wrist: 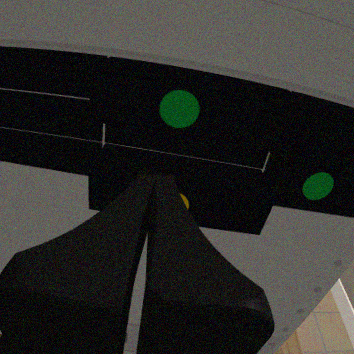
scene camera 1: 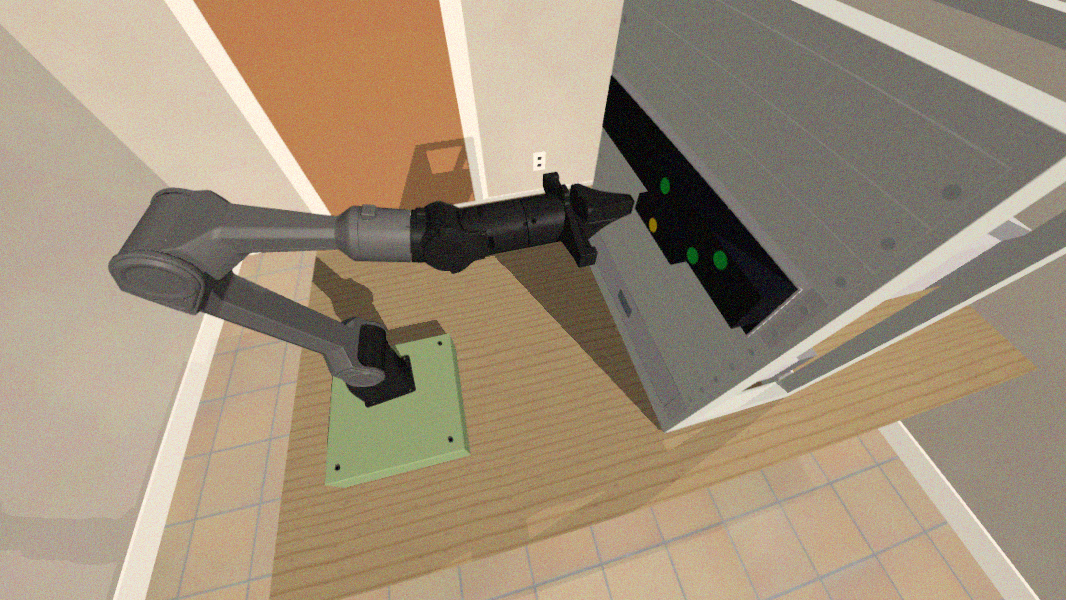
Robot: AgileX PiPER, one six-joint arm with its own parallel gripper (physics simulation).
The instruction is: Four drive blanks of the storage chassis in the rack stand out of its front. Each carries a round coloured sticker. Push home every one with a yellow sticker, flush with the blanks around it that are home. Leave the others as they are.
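Observation:
The black storage chassis (scene camera 1: 618, 111) (wrist: 45, 70) sits in the grey rack (scene camera 1: 790, 126) (wrist: 300, 35). A blank with a yellow sticker (scene camera 1: 652, 224) (wrist: 184, 201) stands out of the front, in the lower row. In the wrist view its sticker is partly hidden behind a finger. A green sticker (scene camera 1: 664, 185) (wrist: 179, 108) is above it; another green sticker (scene camera 1: 692, 254) (wrist: 318, 186) is to its right, and a third green sticker (scene camera 1: 719, 259) is beyond. My gripper (scene camera 1: 631, 202) (wrist: 153, 191) is shut and empty, its tips close in front of the yellow-stickered blank, left of the sticker. Contact cannot be told.
The grey panel (scene camera 1: 648, 298) (wrist: 40, 200) of the rack lies below the chassis opening. The arm stands on a green base plate (scene camera 1: 402, 447) on the wooden surface (scene camera 1: 522, 462). A wall with an outlet (scene camera 1: 539, 160) and an orange door (scene camera 1: 335, 89) are behind the arm.

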